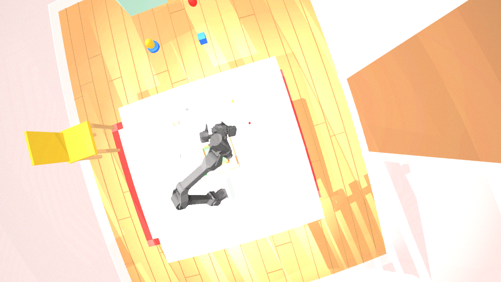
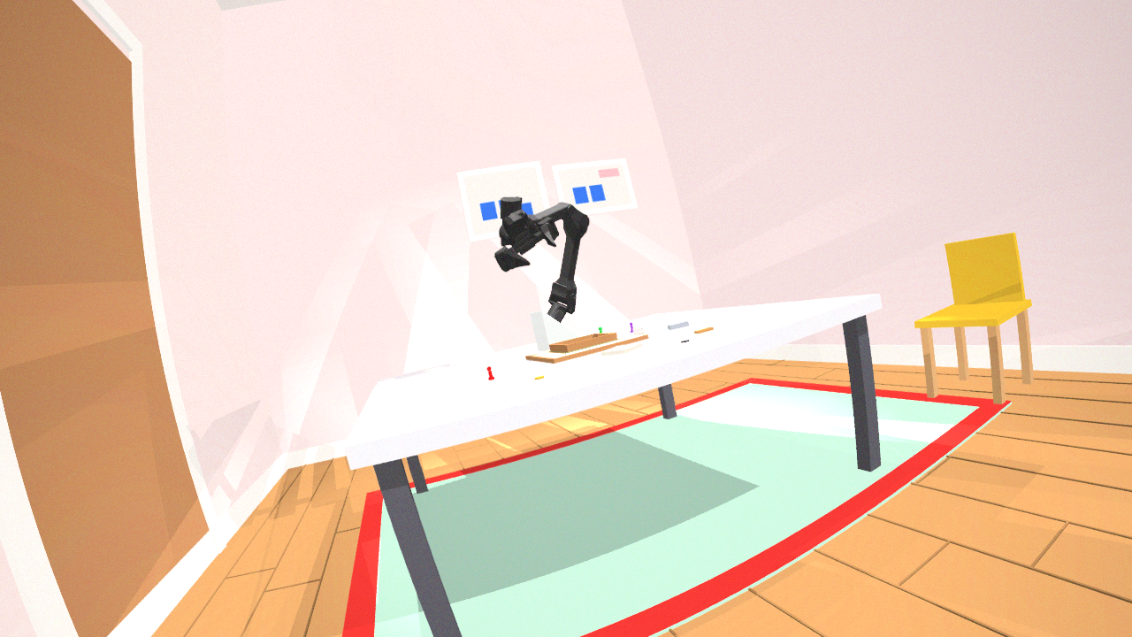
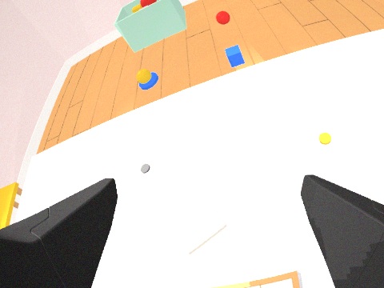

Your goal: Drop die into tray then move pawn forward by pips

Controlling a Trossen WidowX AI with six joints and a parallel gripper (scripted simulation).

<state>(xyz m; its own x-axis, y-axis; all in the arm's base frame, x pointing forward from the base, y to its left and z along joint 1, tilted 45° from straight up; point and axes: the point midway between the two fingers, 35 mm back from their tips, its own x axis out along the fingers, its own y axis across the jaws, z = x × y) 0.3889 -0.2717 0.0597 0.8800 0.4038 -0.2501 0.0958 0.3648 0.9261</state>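
Now: gripper tip 32 cm to the right of the white die, 27 cm above it and 15 cm past it. From my gripper tip the other things lie so: red pawn 26 cm below, 19 cm to the right, 4 cm behind; then green dice tray 27 cm below, 16 cm behind, 13 cm to the left; then yellow piece 28 cm below, 16 cm ahead, 13 cm to the right.
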